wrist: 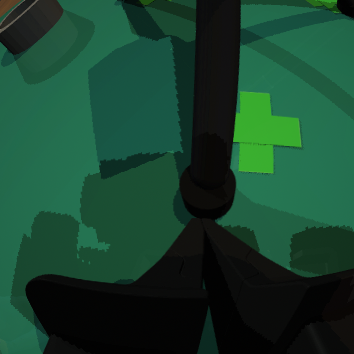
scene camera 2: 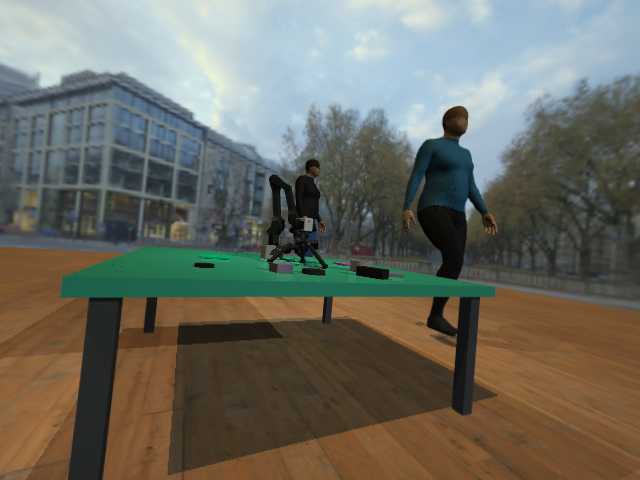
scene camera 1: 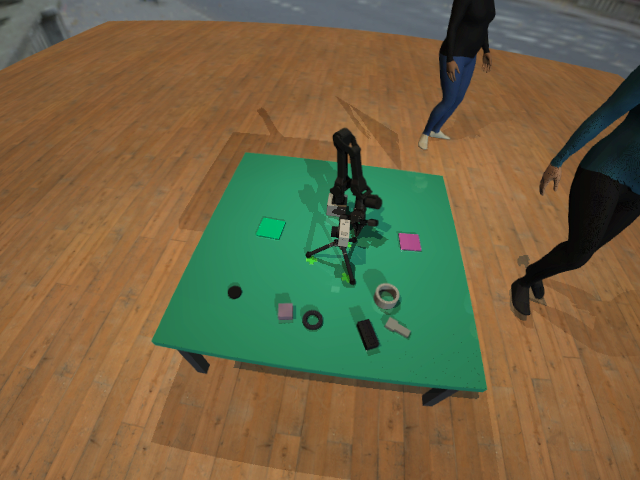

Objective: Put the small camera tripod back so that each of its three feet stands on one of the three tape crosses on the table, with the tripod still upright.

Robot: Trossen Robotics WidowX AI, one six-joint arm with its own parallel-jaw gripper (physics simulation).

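Where they show: gripper, between the fingertips: (wrist: 199, 226) (scene camera 2: 303, 260) (scene camera 1: 356, 237); arm's base, origin of its link: (scene camera 2: 273, 245) (scene camera 1: 338, 200).
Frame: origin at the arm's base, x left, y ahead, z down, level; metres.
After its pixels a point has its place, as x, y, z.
Note:
The small black tripod (scene camera 1: 348, 266) {0.097, 0.404, 0.011} (scene camera 2: 279, 253) {-0.055, 0.339, 0.028} stands upright with a light grey camera (scene camera 1: 344, 233) {0.056, 0.356, -0.144} (scene camera 2: 307, 224) {0.051, 0.376, -0.113} on top. One leg foot (wrist: 207, 192) {0.111, 0.196, 0.057} stands on the table just left of a green tape cross (wrist: 271, 131) {0.066, 0.222, 0.074} in the wrist view, off it. The left foot (scene camera 1: 308, 254) {-0.092, 0.340, 0.056} is just behind another cross (scene camera 1: 311, 260) {-0.074, 0.358, 0.074}; the front foot (scene camera 1: 352, 281) {0.125, 0.449, 0.055} is just right and forward of the cross (scene camera 1: 345, 277) {0.093, 0.421, 0.074}. My gripper (wrist: 199, 226) {0.119, 0.182, 0.062} is shut and empty, with its tips right at the near foot; whether they touch it is unclear.
On the green table (scene camera 1: 206, 310) {-0.453, 0.699, 0.075} are a grey ring (scene camera 1: 386, 305) {0.275, 0.548, 0.041} (wrist: 42, 25) {0.244, 0.459, 0.062}, black block (scene camera 1: 368, 334) {0.210, 0.689, 0.041}, grey piece (scene camera 1: 397, 327) {0.327, 0.631, 0.060}, pink block (scene camera 1: 285, 311) {-0.127, 0.649, 0.047}, black ring (scene camera 1: 305, 320) {-0.042, 0.667, 0.059}, black disc (scene camera 1: 234, 291) {-0.365, 0.593, 0.065}, magenta pad (scene camera 1: 409, 242) {0.387, 0.158, 0.065} and green pad (scene camera 1: 270, 228) {-0.312, 0.210, 0.065}. Two people stand beyond the table.

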